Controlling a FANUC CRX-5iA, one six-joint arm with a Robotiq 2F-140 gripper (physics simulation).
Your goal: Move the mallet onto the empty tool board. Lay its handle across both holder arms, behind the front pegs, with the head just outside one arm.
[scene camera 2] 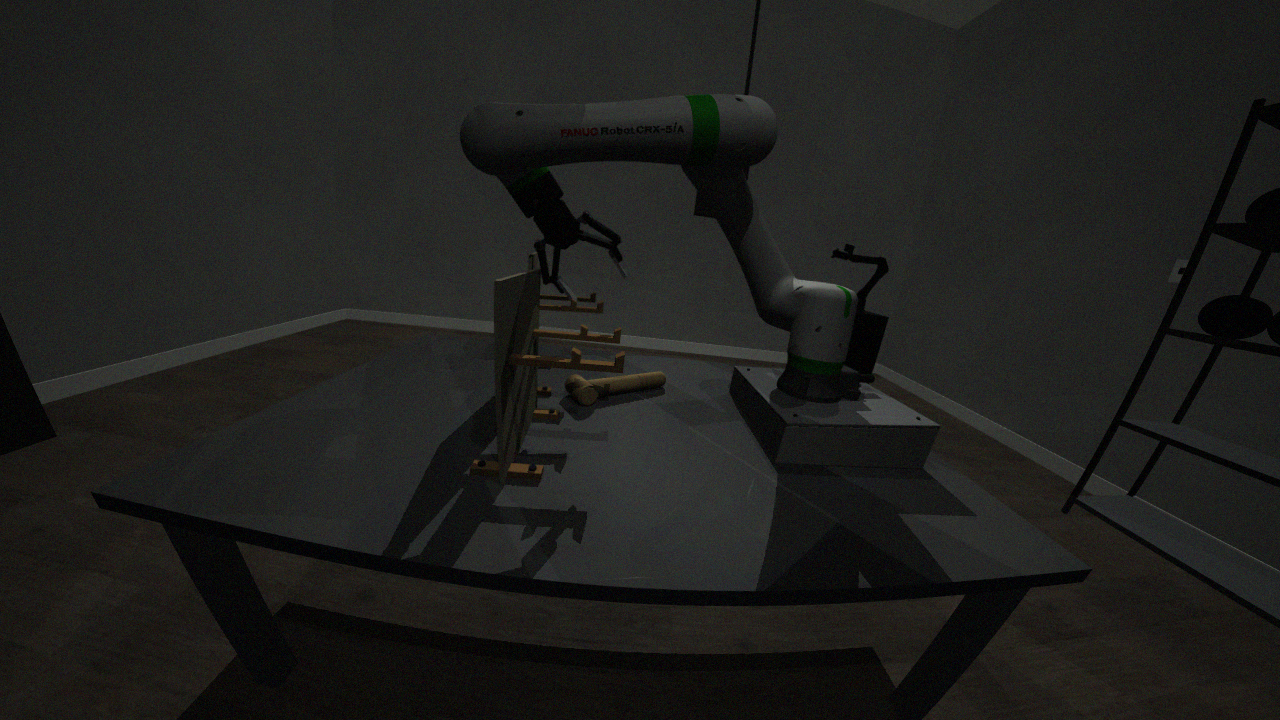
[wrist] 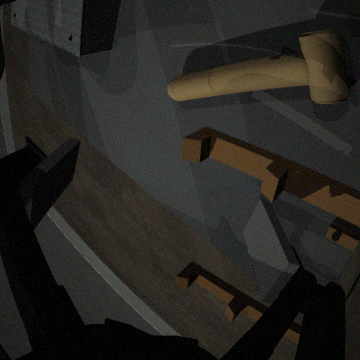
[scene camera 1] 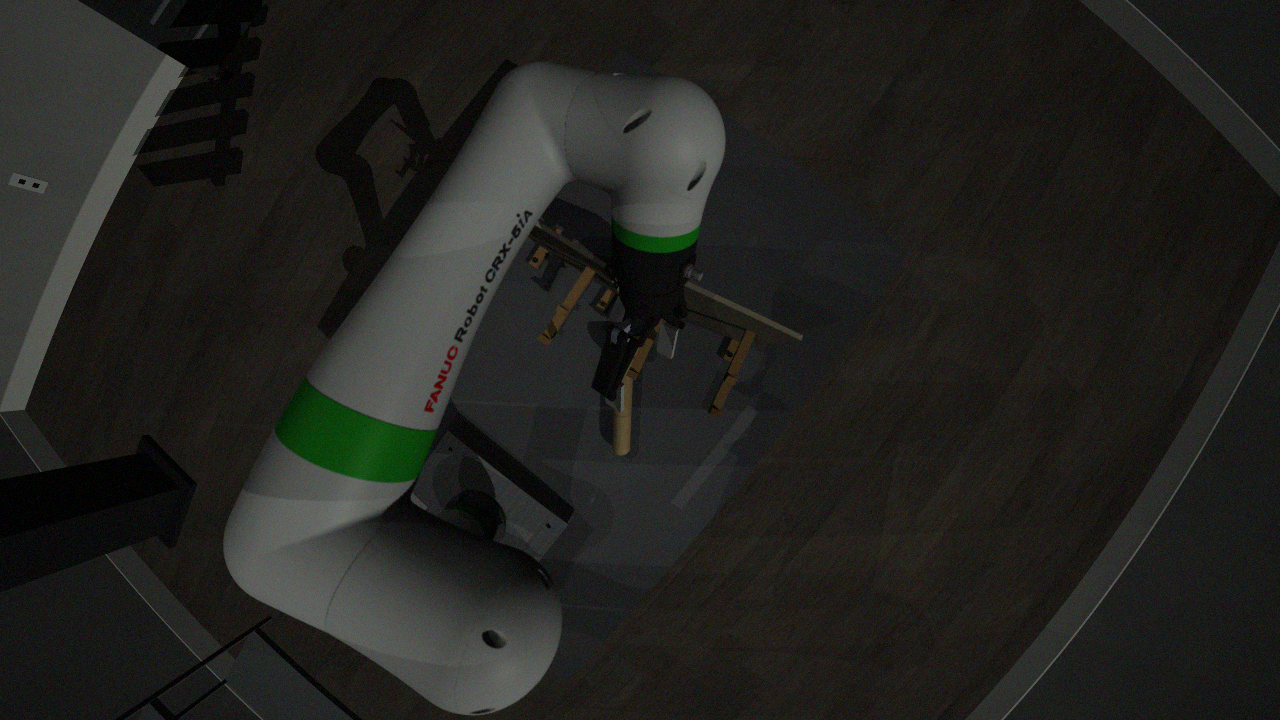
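Seen in the pictures: gripper, fingertip midpoint: (scene camera 2: 599,288) (wrist: 165,188) (scene camera 1: 641,378); arm's base at its link origin: (scene camera 2: 808,390) (scene camera 1: 475,520).
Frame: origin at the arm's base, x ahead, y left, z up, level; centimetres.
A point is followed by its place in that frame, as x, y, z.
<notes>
The wooden mallet (scene camera 1: 622,431) {36.1, -17.2, -4.6} (scene camera 2: 626,384) {41.8, -11.3, -5.9} (wrist: 250,76) {44.7, -11.9, -4.4} lies on the table in front of the boards, its head towards them and its handle towards the robot base. Its head is hidden in the scene camera 1 view. The upright tool board (scene camera 1: 747,315) (scene camera 2: 513,380) has two wooden holder arms with raised pegs, and no tool shows on them. One arm (scene camera 1: 733,371) {59.7, -27.3, 12.1} (scene camera 2: 572,361) {53.0, 21.3, 10.1} is nearer scene camera 2; the other arm (scene camera 2: 577,335) {53.5, 5.5, 9.8} (wrist: 235,159) {52.6, -12.5, 12.1} is nearer the mallet. My gripper (scene camera 1: 642,371) {50.2, -14.3, 16.6} (scene camera 2: 597,281) {50.2, -14.3, 16.6} (wrist: 165,188) {50.2, -14.3, 16.6} is wide open and empty, above the arms and mallet.
A second board with holder arms (scene camera 1: 568,306) {53.6, 4.2, 10.0} (scene camera 2: 572,307) {56.0, -10.9, 12.1} stands beside the first one. The robot's pale base box (scene camera 2: 854,445) {-1.0, 17.8, -4.1} (wrist: 47,25) {-0.4, -13.6, -0.3} stands on the dark table (scene camera 2: 358,528) {77.8, 36.1, -8.8}. A shelf rack (scene camera 2: 1210,214) stands at the right in the scene camera 2 view.
</notes>
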